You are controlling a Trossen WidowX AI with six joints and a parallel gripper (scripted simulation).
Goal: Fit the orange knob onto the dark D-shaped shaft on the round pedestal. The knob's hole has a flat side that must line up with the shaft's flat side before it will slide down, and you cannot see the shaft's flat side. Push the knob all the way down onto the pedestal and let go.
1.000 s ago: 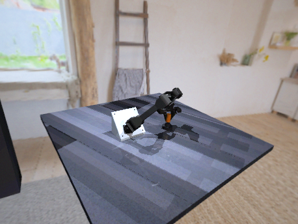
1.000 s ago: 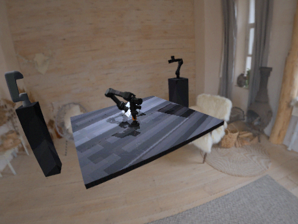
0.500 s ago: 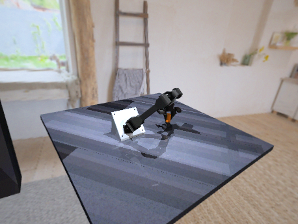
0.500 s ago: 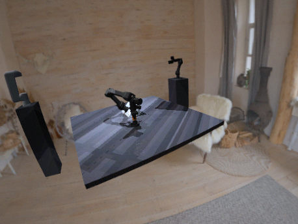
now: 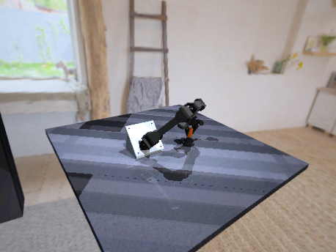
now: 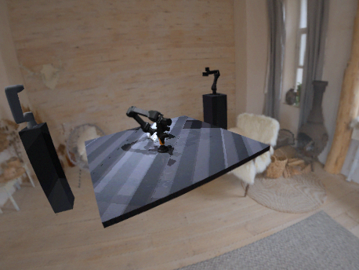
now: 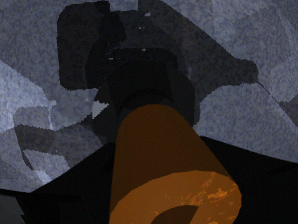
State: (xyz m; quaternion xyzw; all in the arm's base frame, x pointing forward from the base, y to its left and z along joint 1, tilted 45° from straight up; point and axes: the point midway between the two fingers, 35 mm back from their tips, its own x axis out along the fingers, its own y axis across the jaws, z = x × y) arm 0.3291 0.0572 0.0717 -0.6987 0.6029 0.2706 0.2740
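Now: the orange knob 2 cm above my gripper tip. From my gripper tip the other things lie so: dark round pedestal: 4 cm below.
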